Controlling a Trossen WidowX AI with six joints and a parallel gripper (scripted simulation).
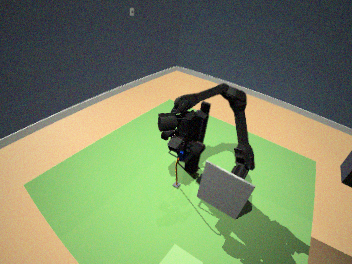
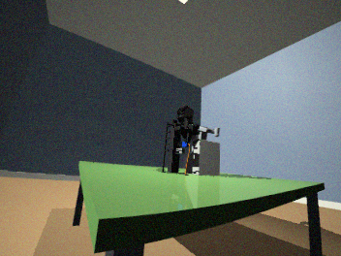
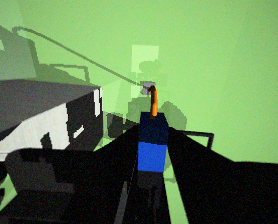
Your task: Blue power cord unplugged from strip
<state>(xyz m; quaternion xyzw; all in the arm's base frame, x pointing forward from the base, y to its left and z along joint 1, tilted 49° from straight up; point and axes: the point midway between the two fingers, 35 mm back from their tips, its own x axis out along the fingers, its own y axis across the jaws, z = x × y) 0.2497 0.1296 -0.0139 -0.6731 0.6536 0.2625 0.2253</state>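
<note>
The blue plug lies 3 cm to the right of my gripper tip and 1 cm ahead of it.
</note>
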